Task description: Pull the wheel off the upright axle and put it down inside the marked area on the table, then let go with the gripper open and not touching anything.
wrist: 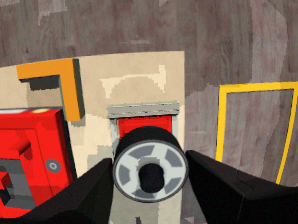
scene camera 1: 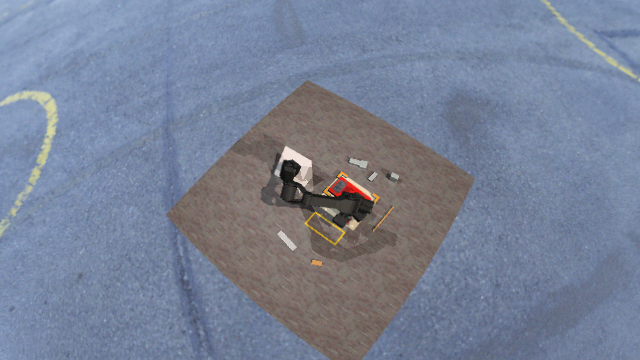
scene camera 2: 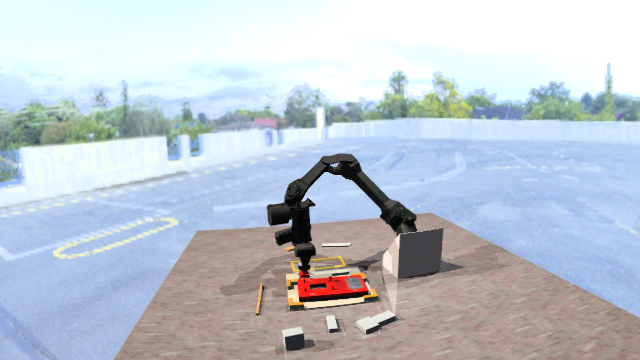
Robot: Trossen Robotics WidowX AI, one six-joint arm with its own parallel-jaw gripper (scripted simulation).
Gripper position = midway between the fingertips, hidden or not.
Note:
In view: the gripper [scene camera 2: 303, 266], a dark grey wheel [wrist: 144, 145] and a red plate [scene camera 2: 332, 288].
The gripper is seen too in the wrist view [wrist: 149, 161].

